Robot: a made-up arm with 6 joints.
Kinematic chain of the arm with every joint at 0, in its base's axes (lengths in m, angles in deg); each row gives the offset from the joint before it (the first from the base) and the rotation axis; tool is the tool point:
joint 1: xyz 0 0 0.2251 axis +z
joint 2: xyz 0 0.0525 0 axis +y
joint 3: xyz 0 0 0.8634 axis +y
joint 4: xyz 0 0 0.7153 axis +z
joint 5: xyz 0 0 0 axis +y
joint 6: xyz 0 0 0.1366 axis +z
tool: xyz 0 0 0
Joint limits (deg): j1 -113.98..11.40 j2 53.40..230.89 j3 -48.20..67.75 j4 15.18..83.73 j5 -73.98..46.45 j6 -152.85..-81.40
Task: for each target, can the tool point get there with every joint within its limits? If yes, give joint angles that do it. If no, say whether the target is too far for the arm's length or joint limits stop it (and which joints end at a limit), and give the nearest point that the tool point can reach.
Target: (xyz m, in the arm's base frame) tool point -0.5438 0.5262 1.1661
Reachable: no: joint limits stop it (at a limit: joint 2, joint 3, joint 4, joint 5) | nearest point -0.9607 0.9296 0.1523 | short by 1.168 m
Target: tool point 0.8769 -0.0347 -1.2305
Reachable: yes | joints -10.04 151.68 -6.28 76.09 29.93 -92.58
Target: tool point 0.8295 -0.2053 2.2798
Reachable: no: too far | nearest point 0.7598 -0.1880 1.5873 | short by 0.696 m
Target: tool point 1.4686 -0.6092 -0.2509
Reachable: yes | joints -25.00 121.19 -30.17 49.36 8.89 -117.19
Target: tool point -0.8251 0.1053 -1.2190
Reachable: yes | joints -9.10 210.35 4.33 47.37 -51.87 -93.57
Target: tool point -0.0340 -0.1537 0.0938
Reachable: no: joint limits stop it (at a limit: joint 3, joint 4, joint 5) | nearest point -0.2221 -1.0039 -0.6325 | short by 1.134 m
